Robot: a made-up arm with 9 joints. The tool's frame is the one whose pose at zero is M. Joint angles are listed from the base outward.
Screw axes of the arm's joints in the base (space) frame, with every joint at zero. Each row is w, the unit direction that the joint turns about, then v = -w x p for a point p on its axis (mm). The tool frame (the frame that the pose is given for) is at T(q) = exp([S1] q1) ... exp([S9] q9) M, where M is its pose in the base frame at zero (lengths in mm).
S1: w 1 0 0 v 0 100 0
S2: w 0 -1 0 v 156.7 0 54
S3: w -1 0 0 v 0 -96.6 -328.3
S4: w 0 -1 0 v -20.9 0 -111.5
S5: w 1 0 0 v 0 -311.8 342.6
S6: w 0 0 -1 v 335.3 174.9 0
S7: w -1 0 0 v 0 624.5 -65.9
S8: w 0 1 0 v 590.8 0 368
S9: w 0 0 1 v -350 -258.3 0
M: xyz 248.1 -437.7 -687.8 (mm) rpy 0 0 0 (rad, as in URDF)
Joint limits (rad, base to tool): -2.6..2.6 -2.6..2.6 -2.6..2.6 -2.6..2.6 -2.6..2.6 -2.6..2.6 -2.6..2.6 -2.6..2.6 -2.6..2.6
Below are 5 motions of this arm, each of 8 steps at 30 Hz.
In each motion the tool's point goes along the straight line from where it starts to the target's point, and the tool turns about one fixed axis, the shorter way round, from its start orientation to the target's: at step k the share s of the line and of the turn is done. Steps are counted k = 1, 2, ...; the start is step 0. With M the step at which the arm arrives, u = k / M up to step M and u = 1 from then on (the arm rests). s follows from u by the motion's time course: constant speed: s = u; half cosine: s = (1 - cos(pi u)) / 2; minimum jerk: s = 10 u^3 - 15 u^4 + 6 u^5.
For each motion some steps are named. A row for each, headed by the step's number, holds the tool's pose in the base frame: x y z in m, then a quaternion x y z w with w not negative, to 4 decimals.
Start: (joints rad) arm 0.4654 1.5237 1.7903 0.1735 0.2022 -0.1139 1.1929 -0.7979 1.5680
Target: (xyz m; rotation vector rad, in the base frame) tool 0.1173 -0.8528 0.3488 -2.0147 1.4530 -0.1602
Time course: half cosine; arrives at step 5
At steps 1, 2, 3, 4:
1: 0.0903 -0.8991 0.2823 -0.7392 0.5629 -0.0545 0.3658
2: 0.0977 -0.8863 0.3007 -0.7470 0.5603 -0.0563 0.3533
3: 0.1070 -0.8705 0.3234 -0.7564 0.5570 -0.0585 0.3379
4: 0.1144 -0.8577 0.3418 -0.7639 0.5541 -0.0603 0.3253

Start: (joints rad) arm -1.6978 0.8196 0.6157 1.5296 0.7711 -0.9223 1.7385 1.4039 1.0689
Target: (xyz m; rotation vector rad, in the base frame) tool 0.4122 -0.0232 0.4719 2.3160 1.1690 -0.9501
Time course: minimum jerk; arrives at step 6
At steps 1, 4, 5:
1: 0.4114 -0.0235 0.4463 0.8209 0.4520 -0.3226 0.1331
4: 0.4120 -0.0233 0.4663 0.8231 0.4237 -0.3346 0.1763
5: 0.4122 -0.0232 0.4710 0.8233 0.4169 -0.3372 0.1862

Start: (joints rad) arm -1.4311 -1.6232 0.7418 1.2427 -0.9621 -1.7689 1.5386 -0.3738 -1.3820
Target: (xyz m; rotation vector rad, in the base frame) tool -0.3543 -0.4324 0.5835 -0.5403 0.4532 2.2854
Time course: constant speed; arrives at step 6
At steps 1, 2, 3, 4, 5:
1: -0.3412 -0.4484 0.5839 -0.2555 0.2329 0.8496 0.3984
2: -0.3438 -0.4452 0.5838 -0.2466 0.2217 0.8580 0.3922
3: -0.3464 -0.4420 0.5837 -0.2376 0.2104 0.8662 0.3859
4: -0.3491 -0.4388 0.5837 -0.2285 0.1991 0.8742 0.3794
5: -0.3517 -0.4356 0.5836 -0.2194 0.1878 0.8818 0.3729

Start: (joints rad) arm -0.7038 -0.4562 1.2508 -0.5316 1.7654 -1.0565 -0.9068 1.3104 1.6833
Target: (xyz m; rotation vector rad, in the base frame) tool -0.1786 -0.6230 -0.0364 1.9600 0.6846 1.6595
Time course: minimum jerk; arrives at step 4
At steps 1, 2, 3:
1: -0.1538 -0.6261 -0.0614 0.7064 0.2838 0.6163 0.2015
2: -0.1648 -0.6247 -0.0503 0.7109 0.2690 0.6121 0.2184
3: -0.1757 -0.6234 -0.0393 0.7150 0.2540 0.6075 0.2352

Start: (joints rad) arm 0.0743 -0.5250 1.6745 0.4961 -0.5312 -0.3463 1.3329 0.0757 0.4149
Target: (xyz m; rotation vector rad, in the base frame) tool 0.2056 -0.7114 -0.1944 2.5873 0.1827 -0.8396
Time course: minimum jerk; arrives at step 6
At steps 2, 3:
2: 0.2314 -0.6885 -0.2404 0.9326 0.0542 -0.2951 0.2005
3: 0.2220 -0.6969 -0.2235 0.9312 0.0584 -0.2974 0.2026

